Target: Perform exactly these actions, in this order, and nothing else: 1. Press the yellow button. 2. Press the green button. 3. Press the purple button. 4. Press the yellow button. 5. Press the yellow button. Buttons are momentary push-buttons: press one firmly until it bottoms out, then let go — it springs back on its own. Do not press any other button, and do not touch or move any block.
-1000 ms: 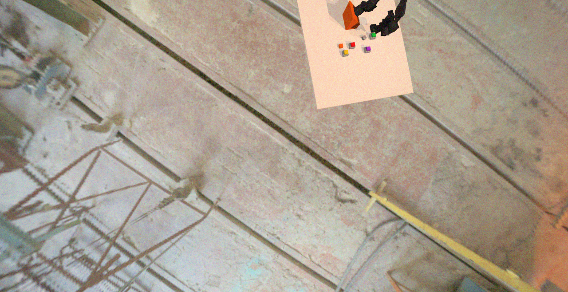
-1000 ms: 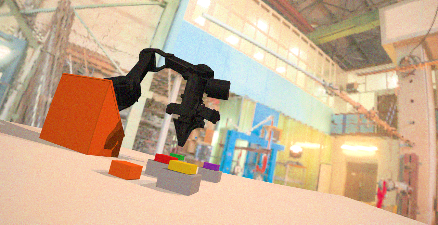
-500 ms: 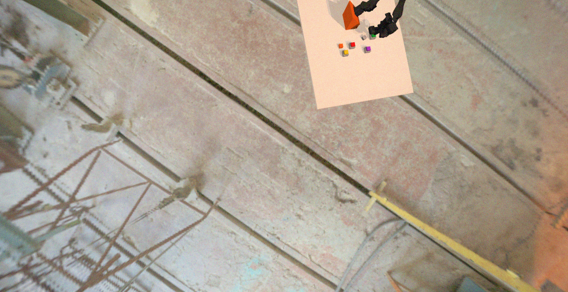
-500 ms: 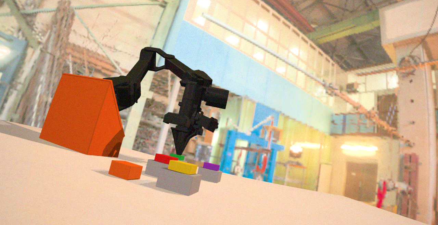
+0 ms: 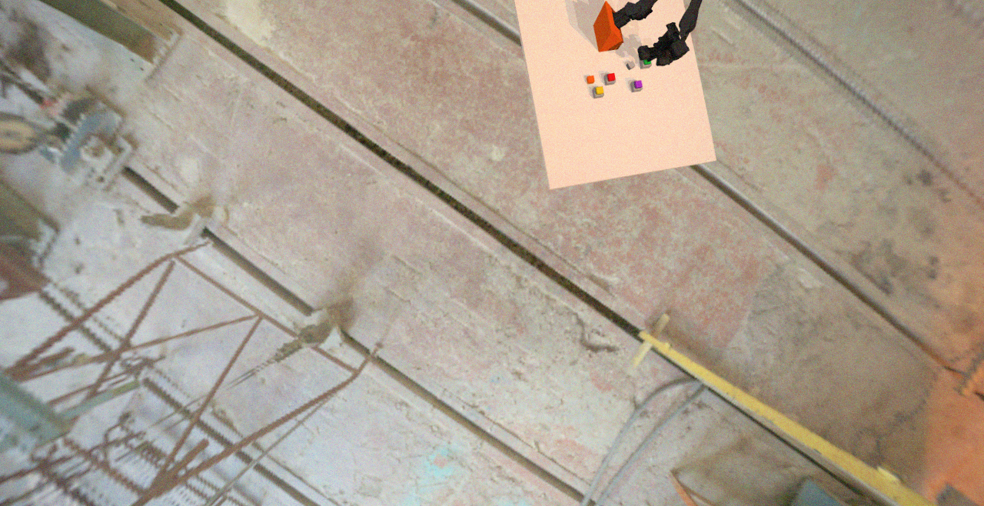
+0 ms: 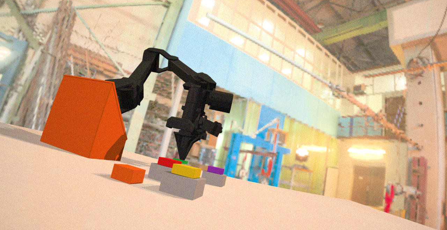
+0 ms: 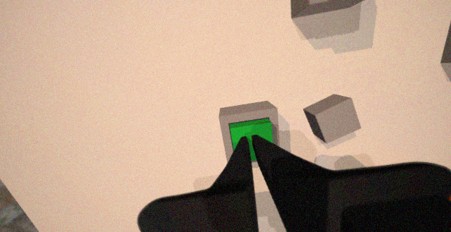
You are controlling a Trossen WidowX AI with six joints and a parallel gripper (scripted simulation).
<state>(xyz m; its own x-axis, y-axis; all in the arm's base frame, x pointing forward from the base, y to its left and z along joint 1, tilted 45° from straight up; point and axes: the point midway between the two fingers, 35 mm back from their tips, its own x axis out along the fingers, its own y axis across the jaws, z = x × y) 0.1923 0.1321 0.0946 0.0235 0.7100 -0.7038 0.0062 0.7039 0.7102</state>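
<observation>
The green button lies 10 mm below my gripper tip. From my gripper tip the other things lie so: red button (50 mm ahead, 210 mm to the right); then purple button (110 mm ahead, 80 mm to the right); then small grey block (80 mm to the right, 20 mm below).
</observation>
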